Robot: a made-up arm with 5 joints.
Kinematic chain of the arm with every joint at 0, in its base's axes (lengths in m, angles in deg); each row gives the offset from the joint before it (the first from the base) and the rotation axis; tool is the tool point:
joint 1: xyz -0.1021 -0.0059 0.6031 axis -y
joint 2: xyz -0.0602 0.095 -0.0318 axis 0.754 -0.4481 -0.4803
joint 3: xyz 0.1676 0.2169 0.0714 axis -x
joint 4: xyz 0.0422 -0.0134 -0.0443 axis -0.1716 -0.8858 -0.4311
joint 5: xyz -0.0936 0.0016 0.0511 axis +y
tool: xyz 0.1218 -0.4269 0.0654
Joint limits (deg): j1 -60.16..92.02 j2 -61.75..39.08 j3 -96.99..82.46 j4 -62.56..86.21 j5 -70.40..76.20
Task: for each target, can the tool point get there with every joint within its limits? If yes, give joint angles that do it. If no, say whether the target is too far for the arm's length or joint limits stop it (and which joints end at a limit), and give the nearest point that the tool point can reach.
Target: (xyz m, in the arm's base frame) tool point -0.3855 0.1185 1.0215
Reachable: yes | joints 74.86 -4.34 60.18 -31.69 0.39
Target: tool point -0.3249 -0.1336 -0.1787
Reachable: no: joint limits stop it (at a limit: joint 2, joint 5) | nearest point -0.2713 0.0294 0.0093 | short by 0.254 m
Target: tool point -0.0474 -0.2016 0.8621
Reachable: yes | joints 5.83 25.08 28.41 0.38 12.97
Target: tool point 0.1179 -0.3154 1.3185
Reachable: no: joint limits stop it (at a limit: joint 2, joint 4) | nearest point 0.0684 -0.1658 1.1576 | short by 0.225 m
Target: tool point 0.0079 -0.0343 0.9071
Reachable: yes | joints 4.73 -3.57 25.30 12.81 6.68
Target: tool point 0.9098 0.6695 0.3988
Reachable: no: too far | nearest point 0.4999 0.3989 0.4816 | short by 0.498 m
